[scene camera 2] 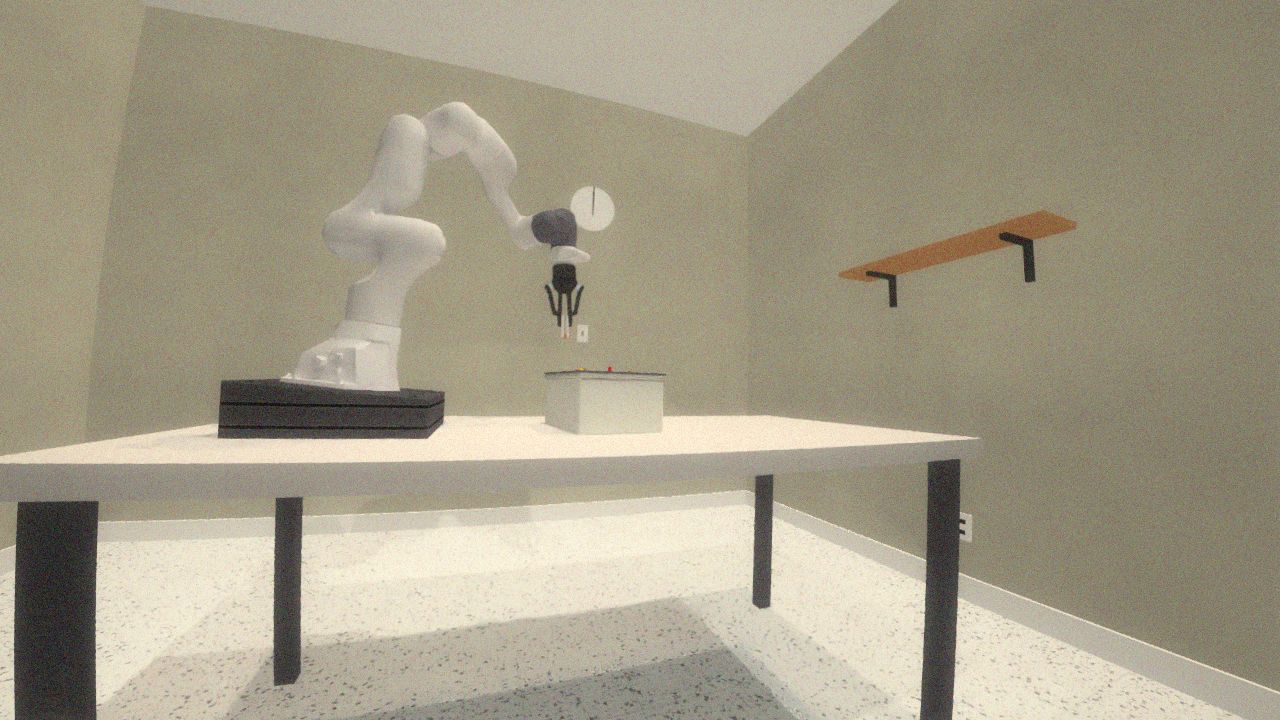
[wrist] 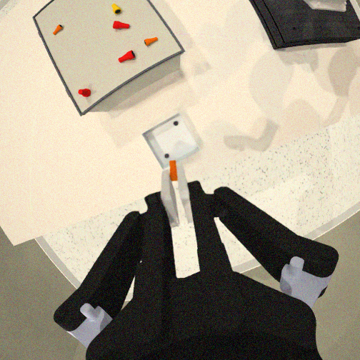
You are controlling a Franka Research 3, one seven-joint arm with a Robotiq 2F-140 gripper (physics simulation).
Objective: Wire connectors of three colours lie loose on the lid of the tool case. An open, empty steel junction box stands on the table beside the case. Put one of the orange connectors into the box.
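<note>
My gripper (scene camera 2: 565,329) (wrist: 175,179) is shut on an orange connector (scene camera 2: 564,335) (wrist: 173,170), which sticks out at the fingertips, high above the table. In the wrist view the steel junction box (wrist: 181,138) is open and empty, just beyond the fingertips; it does not show in the scene view. Two orange connectors (wrist: 58,30) (wrist: 151,41), a yellow connector (wrist: 116,9) and several red connectors (wrist: 121,25) (wrist: 127,56) (wrist: 84,93) lie on the lid of the tool case (scene camera 2: 604,402) (wrist: 92,60).
The tool case stands beside the box on the white table (scene camera 2: 483,445) (wrist: 45,165). The arm's black base block (scene camera 2: 331,411) (wrist: 305,25) stands on the same table. A wooden shelf (scene camera 2: 957,246) is on the right wall. The table edge shows below the box in the wrist view.
</note>
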